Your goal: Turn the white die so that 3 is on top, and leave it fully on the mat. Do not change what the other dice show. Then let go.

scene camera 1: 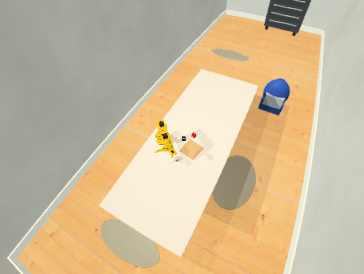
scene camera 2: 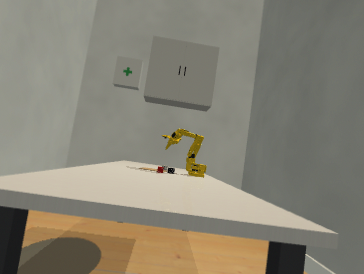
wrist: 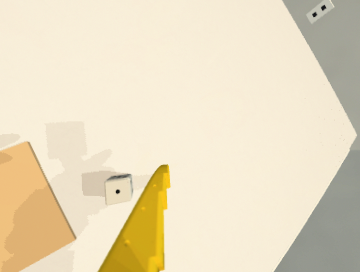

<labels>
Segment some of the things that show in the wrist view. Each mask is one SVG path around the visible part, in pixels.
A white die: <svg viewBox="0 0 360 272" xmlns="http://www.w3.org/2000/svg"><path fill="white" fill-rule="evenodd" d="M132 174L111 176L104 182L105 204L107 206L132 200Z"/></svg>
</labels>
